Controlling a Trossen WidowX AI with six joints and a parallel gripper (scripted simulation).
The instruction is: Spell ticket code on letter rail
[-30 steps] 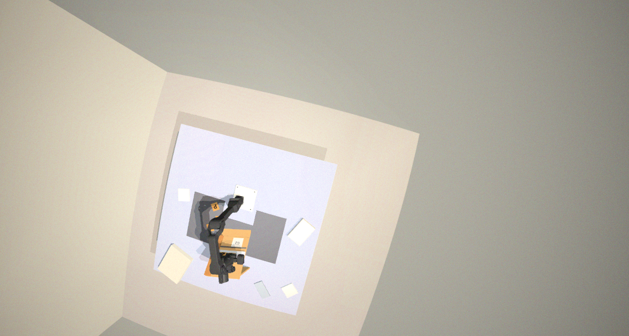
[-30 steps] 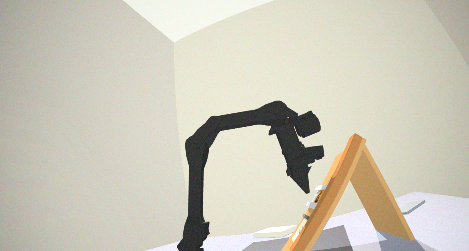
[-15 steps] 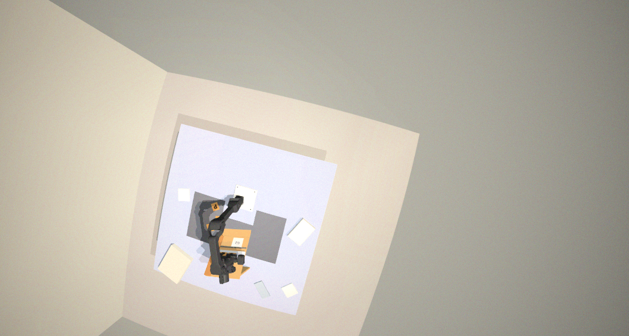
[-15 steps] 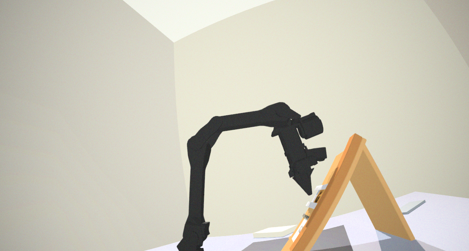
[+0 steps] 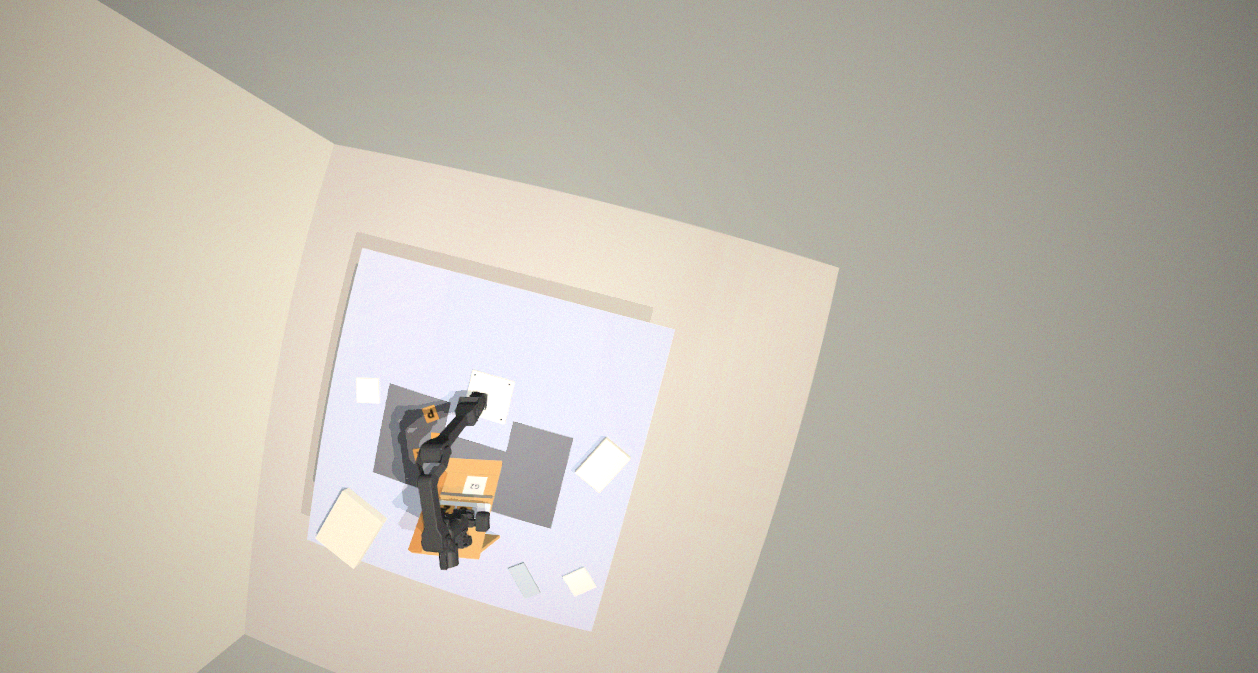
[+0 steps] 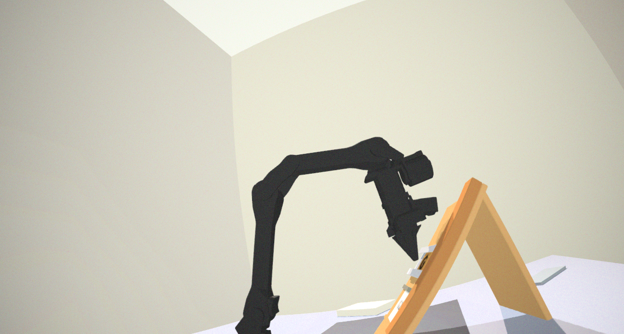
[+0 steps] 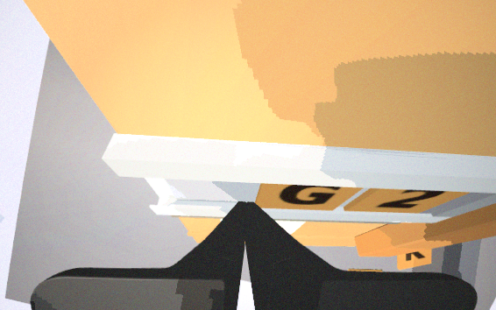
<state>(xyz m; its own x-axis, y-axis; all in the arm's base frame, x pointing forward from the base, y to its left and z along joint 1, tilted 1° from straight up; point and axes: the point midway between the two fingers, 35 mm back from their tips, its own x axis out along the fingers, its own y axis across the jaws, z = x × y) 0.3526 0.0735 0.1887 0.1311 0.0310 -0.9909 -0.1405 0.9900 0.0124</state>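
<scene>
The white ticket lies 8 cm below my gripper tip, 5 cm behind it and 3 cm to the right of it. The rest, counted from my gripper tip: grey slab 36 cm ahead, 18 cm to the left, 17 cm below; then grey mat 17 cm below, 15 cm behind, 9 cm to the right.
</scene>
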